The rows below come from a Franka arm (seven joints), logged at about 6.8 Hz.
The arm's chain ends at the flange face. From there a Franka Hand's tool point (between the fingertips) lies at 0.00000 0.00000 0.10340 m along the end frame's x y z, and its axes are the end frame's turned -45 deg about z.
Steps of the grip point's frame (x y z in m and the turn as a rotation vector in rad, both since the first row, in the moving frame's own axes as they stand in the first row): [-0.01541, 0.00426, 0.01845, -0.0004, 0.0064, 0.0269]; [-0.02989, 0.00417, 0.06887, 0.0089, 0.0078, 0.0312]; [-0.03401, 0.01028, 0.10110, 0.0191, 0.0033, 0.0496]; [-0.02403, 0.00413, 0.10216, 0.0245, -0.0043, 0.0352]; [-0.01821, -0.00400, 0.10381, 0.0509, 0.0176, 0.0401]
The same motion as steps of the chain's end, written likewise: [-0.00839, 0.01434, 0.01845, 0.0042, 0.0048, 0.0269]; [-0.01813, 0.02531, 0.06888, 0.0118, -0.0008, 0.0312]; [-0.01567, 0.03298, 0.10112, 0.0158, -0.0112, 0.0496]; [-0.01199, 0.02143, 0.10219, 0.0143, -0.0204, 0.0352]; [-0.01337, 0.01510, 0.10396, 0.0484, -0.0235, 0.0401]
